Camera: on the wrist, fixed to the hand. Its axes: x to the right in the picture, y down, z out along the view.
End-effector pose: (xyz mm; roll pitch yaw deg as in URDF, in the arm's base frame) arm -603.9 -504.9 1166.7 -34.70 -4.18 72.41
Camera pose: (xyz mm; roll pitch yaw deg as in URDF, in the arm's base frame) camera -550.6 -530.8 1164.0 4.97 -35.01 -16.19
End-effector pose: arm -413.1 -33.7 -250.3 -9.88 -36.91 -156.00
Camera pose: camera -442.5 10.5 -276.8 39.23 -10.17 110.78
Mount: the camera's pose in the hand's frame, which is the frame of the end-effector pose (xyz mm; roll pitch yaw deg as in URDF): -8.8 -47.0 -35.1 2.33 -0.18 -86.46
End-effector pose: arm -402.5 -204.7 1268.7 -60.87 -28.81 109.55
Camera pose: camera -345.6 -204.9 1285.5 47.98 -52.66 -17.66
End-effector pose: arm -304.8 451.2 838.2 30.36 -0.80 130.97
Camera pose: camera -282.3 460.1 784.0 5.32 30.06 45.53
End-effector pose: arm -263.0 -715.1 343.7 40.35 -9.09 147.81
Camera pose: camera -256.3 -703.8 285.8 16.97 38.75 69.85
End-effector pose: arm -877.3 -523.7 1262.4 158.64 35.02 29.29
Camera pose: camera -903.5 -473.5 1280.2 -141.62 19.61 129.05
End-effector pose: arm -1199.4 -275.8 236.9 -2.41 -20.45 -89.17
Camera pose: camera -1247.8 -279.8 202.8 22.63 -3.66 -176.75
